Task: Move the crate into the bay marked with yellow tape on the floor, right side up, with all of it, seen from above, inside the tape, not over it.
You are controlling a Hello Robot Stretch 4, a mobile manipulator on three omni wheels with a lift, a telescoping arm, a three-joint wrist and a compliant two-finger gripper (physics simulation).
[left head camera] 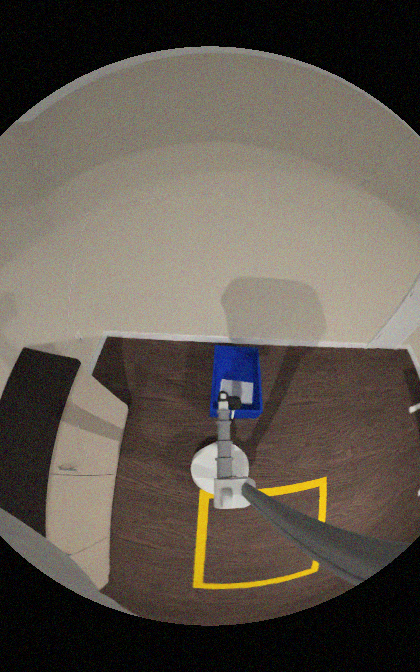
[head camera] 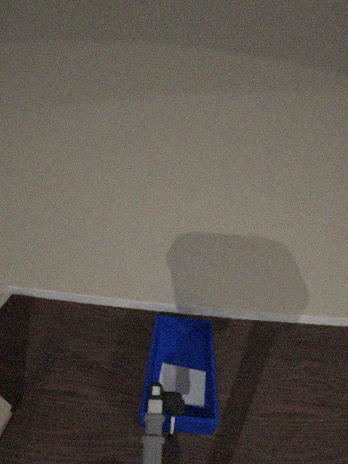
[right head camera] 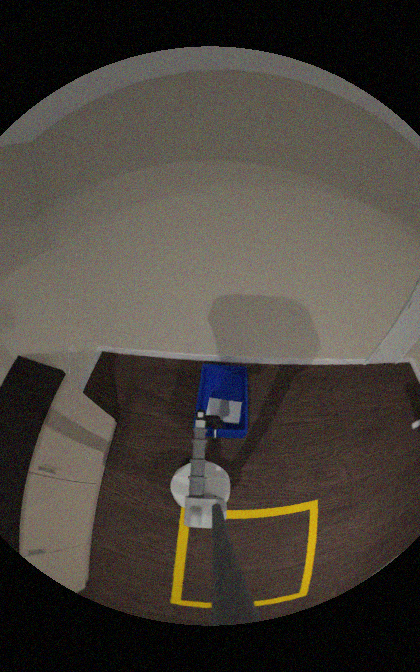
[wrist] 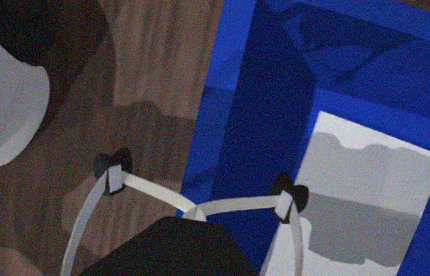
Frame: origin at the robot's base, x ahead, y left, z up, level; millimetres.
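Where they show: gripper, fingertip midpoint: (head camera: pixel 170 420).
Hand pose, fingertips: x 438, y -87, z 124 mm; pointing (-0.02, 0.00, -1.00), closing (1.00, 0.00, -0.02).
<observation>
After its pixels a point has its place.
The open blue crate (head camera: pixel 184 340) {x 965, y -188, z -10 mm} (left head camera: pixel 237 362) (right head camera: pixel 225 381) (wrist: pixel 265 125) {x 511, y -31, z -10 mm} stands upright on the floor by the wall, with a pale flat rectangle (head camera: pixel 197 384) {x 665, y -262, z -3 mm} (left head camera: pixel 247 395) (right head camera: pixel 235 412) (wrist: pixel 365 165) {x 665, y -64, z -3 mm} inside. My gripper (wrist: pixel 202 176) {x 438, y -87, z 124 mm} is open at the crate's near end. In the wrist view one fingertip appears over the floor outside the crate and the other over its inside, with a side wall's rim between them. Whether they reach below the rim is unclear. The yellow tape bay (left head camera: pixel 201 540) (right head camera: pixel 180 555) lies apart from the crate, partly hidden by my arm parts.
A pale cabinet (left head camera: pixel 82 490) (right head camera: pixel 62 505) with a dark top stands on the left. The back wall (head camera: pixel 100 200) {x 1258, y 410, z 954 mm} rises close behind the crate. My round white base (left head camera: pixel 201 470) (right head camera: pixel 181 485) stands between crate and bay, overlapping the bay's near left corner in view.
</observation>
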